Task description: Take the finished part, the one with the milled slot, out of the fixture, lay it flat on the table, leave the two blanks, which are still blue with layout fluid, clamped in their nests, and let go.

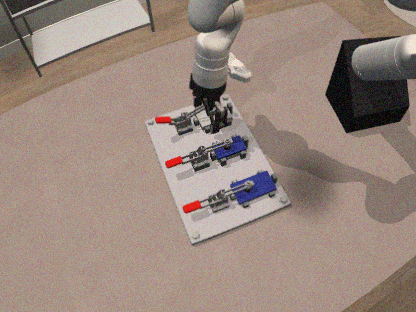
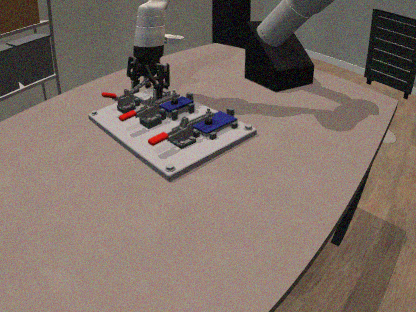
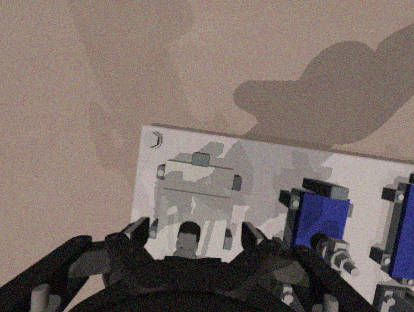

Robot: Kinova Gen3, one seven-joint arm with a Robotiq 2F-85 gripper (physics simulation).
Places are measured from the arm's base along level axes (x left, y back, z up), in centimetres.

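Pixels of known places: gripper, fingertip midpoint: (image 1: 205, 118) (image 2: 145, 97) (image 3: 195, 229); arm's base, link origin: (image 1: 366, 63) (image 2: 269, 35).
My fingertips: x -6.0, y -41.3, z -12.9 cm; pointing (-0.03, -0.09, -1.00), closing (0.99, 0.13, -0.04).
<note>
For each thing: its top centre in the pictures, then the offset to it from my fingertips.
- finished part, top centre: (image 3: 194, 210) (image 1: 212, 113) (image 2: 151, 92) dx -0.5, dy +2.1, dz +0.7 cm
- toggle clamp's red handle, top centre: (image 2: 114, 88) (image 1: 169, 114) dx +0.0, dy -8.6, dz +5.3 cm
- middle clamp's red handle, top centre: (image 2: 136, 103) (image 1: 184, 153) dx +11.0, dy -8.5, dz +4.8 cm
The finished part (image 1: 203, 121) (image 3: 177, 172), pale and with a slot line across it, lies in the end nest of the white fixture plate (image 1: 220, 225) (image 2: 200, 150) (image 3: 365, 210). Its toggle clamp's red handle (image 1: 163, 119) (image 2: 108, 95) is low and the clamp arm tilts up, its dark tip (image 3: 189, 232) over the part. My gripper (image 1: 213, 119) (image 2: 147, 91) (image 3: 195, 229) is open and empty, low over this nest, with one finger on each side of the part. The blue blanks (image 1: 231, 148) (image 1: 253, 186) (image 2: 176, 104) (image 2: 216, 122) (image 3: 320, 215) (image 3: 404, 235) sit in their nests under clamp arms.
The middle clamp's red handle (image 1: 174, 162) (image 2: 127, 115) and the far one's (image 1: 192, 206) (image 2: 158, 138) stick out over the plate. Small locating blocks surround each nest. The black robot pedestal (image 1: 370, 95) (image 2: 277, 65) stands on the table. A dark drawer cabinet (image 2: 392, 50) stands beyond it.
</note>
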